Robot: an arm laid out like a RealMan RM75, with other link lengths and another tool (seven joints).
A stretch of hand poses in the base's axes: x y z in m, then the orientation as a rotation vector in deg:
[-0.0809 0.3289 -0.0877 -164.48 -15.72 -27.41]
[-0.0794 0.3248 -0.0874 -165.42 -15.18 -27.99]
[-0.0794 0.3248 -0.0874 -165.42 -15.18 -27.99]
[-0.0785 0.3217 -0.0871 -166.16 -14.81 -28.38]
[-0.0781 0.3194 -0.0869 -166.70 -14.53 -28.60]
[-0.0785 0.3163 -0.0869 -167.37 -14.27 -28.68]
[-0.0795 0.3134 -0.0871 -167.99 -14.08 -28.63]
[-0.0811 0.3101 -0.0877 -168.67 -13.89 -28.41]
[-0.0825 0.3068 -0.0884 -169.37 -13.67 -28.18]
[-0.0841 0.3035 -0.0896 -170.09 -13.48 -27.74]
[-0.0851 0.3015 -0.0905 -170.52 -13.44 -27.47]
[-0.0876 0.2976 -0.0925 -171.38 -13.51 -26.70]
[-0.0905 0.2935 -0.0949 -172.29 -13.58 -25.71]
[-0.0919 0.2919 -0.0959 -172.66 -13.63 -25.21]
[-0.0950 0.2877 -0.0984 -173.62 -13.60 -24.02]
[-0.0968 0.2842 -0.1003 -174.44 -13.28 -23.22]
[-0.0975 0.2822 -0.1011 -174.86 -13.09 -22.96]
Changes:
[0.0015 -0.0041 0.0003 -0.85 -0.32 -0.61]
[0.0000 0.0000 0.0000 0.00 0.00 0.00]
[0.0009 -0.0031 0.0003 -0.68 -0.21 -0.43]
[0.0004 -0.0023 0.0002 -0.49 -0.11 -0.31]
[-0.0004 -0.0031 0.0000 -0.61 -0.01 -0.32]
[-0.0010 -0.0029 -0.0002 -0.56 0.07 -0.25]
[-0.0016 -0.0033 -0.0006 -0.60 0.18 -0.25]
[-0.0014 -0.0033 -0.0007 -0.61 0.19 -0.27]
[-0.0016 -0.0033 -0.0012 -0.62 0.32 -0.24]
[-0.0010 -0.0020 -0.0009 -0.38 0.19 -0.09]
[-0.0025 -0.0039 -0.0020 -0.77 0.53 -0.08]
[-0.0029 -0.0041 -0.0024 -0.81 0.67 -0.08]
[-0.0014 -0.0016 -0.0010 -0.32 0.33 -0.01]
[-0.0031 -0.0042 -0.0025 -0.83 0.80 -0.14]
[-0.0018 -0.0035 -0.0019 -0.69 0.54 -0.32]
[-0.0007 -0.0020 -0.0008 -0.36 0.18 -0.18]

